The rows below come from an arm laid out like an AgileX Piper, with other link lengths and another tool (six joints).
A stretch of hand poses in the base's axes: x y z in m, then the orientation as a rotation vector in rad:
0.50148, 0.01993, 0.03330, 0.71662, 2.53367, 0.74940
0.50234, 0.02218, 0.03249, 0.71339, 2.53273, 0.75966
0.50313, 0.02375, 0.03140, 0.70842, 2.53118, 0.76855
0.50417, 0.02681, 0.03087, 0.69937, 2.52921, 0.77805
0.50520, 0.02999, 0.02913, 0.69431, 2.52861, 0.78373
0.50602, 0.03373, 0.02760, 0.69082, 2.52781, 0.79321
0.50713, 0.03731, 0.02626, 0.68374, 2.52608, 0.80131
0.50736, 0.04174, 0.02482, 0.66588, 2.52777, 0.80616
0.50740, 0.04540, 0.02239, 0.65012, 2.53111, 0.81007
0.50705, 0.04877, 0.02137, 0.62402, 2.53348, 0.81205
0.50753, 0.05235, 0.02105, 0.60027, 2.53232, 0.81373
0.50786, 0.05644, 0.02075, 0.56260, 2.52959, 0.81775
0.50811, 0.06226, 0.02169, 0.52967, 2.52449, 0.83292
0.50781, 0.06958, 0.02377, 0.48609, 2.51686, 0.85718
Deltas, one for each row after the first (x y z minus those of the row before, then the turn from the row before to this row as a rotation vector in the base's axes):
0.00086, 0.00225, -0.00081, 0.00662, -0.00175, 0.00366
0.00079, 0.00157, -0.00109, 0.00530, -0.00300, 0.00415
0.00104, 0.00306, -0.00053, 0.00492, -0.00495, 0.00652
0.00103, 0.00318, -0.00174, 0.00302, -0.00229, 0.00393
0.00082, 0.00374, -0.00153, 0.00604, -0.00162, 0.00375
0.00111, 0.00358, -0.00134, 0.00436, -0.00392, 0.00519
0.00023, 0.00443, -0.00144, -0.00008, -0.00540, 0.01220
0.00004, 0.00366, -0.00243, -0.00034, -0.00308, 0.01146
-0.00035, 0.00337, -0.00102, -0.00365, -0.00802, 0.01680
0.00048, 0.00358, -0.00032, -0.00328, -0.01007, 0.01404
0.00033, 0.00409, -0.00030, -0.00414, -0.01636, 0.02242
0.00025, 0.00582, 0.00094, 0.00485, -0.01531, 0.02143
-0.00030, 0.00732, 0.00208, 0.00959, -0.02004, 0.02933

